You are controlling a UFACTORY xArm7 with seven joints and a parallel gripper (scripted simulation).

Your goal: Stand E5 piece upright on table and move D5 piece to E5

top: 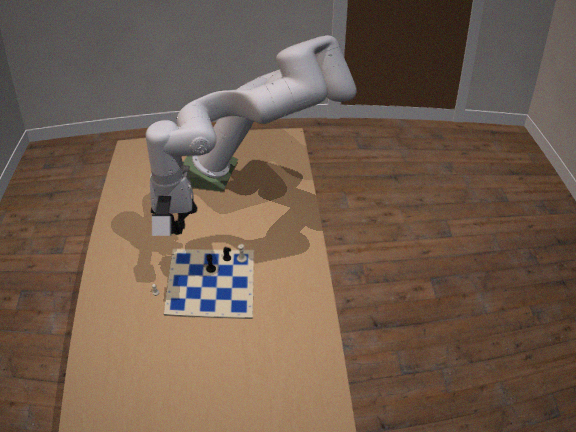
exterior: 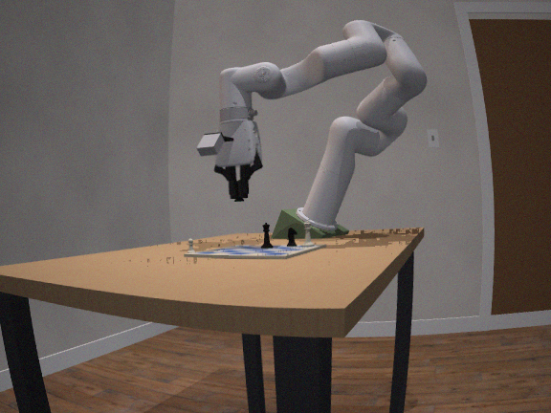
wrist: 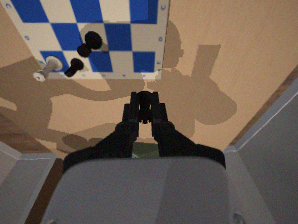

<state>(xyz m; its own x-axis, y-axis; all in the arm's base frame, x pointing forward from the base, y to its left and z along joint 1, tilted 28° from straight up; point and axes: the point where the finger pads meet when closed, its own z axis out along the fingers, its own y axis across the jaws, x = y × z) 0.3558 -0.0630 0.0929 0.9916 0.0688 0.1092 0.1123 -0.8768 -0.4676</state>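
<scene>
My gripper is now 7 cm short of the chessboard, 8 cm to the right of it and 13 cm above it. The rest, counted from my hand: white pawn: 12 cm ahead, 5 cm to the right, 12 cm below; then black knight: 2 cm behind, 12 cm to the left, 11 cm below; then black pawn: 1 cm below.
</scene>
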